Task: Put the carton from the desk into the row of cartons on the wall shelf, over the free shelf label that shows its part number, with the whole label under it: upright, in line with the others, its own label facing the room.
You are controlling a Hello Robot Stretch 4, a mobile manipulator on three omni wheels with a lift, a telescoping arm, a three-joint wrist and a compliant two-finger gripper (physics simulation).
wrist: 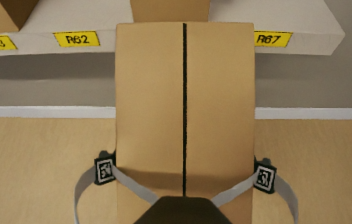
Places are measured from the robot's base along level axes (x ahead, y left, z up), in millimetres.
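Pixels of known places: end effector, tool point: point(184, 163).
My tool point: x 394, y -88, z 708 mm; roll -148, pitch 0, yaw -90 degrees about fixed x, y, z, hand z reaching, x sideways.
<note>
Ahead of a thing's pixels: the offset from my tool point to its top centre. "*": to the spot under its first point. Level surfaces: height alone.
The carton point(150, 100), tan with a black line down its top, fills the middle of the wrist view. My gripper point(185, 175) is shut on it, one fingertip against each side. Its far end overlaps the front edge of the white wall shelf {dz -1 mm} point(280, 17) in the picture; whether it is over the shelf I cannot tell. A yellow label R62 {* dx +213, dy +192, dz -18 mm} point(77, 39) shows on the shelf edge left of the carton, and a yellow label R67 {* dx +227, dy -147, dz -18 mm} point(273, 39) shows close at its right, its left end at the carton's side. The carton's own label does not show.
Another carton {* dx +227, dy +29, dz +29 mm} point(170, 10) stands on the shelf behind the held one. Part of a carton {* dx +233, dy +298, dz +27 mm} point(14, 12) shows at the top left, above a cut-off yellow label {* dx +208, dy +331, dz -19 mm} point(7, 43). The shelf's right end is at the top right. A white strip point(50, 112) crosses below the shelf.
</note>
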